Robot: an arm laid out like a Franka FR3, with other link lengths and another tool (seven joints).
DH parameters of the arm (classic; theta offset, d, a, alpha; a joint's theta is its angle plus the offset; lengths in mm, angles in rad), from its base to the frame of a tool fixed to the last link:
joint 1: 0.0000 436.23 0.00 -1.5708
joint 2: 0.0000 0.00 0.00 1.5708
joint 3: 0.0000 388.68 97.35 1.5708
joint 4: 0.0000 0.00 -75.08 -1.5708
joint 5: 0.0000 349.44 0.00 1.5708
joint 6: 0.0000 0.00 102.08 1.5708
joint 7: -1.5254 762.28 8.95 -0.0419
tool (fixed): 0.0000 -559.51 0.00 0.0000
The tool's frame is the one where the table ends.
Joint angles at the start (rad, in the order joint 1, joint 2, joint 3, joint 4, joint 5, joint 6, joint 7):
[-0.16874 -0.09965 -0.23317 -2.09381 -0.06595 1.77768 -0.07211]
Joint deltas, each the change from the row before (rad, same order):
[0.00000 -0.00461 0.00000 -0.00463 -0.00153 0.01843 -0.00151]
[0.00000 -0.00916 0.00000 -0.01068 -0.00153 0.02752 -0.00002]
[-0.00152 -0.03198 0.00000 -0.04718 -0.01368 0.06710 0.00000]
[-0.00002 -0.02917 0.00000 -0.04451 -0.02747 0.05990 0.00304]
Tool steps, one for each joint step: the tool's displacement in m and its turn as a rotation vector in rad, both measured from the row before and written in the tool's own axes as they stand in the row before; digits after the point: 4 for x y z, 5 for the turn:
[-0.0004 0.0019 -0.0012 -0.01830 -0.00089 -0.00221]
[-0.0003 0.0017 -0.0011 -0.02584 -0.00012 -0.00112]
[-0.0025 -0.0027 0.0022 -0.05115 -0.00665 -0.00581]
[-0.0035 -0.0034 0.0025 -0.04370 -0.01952 -0.01035]

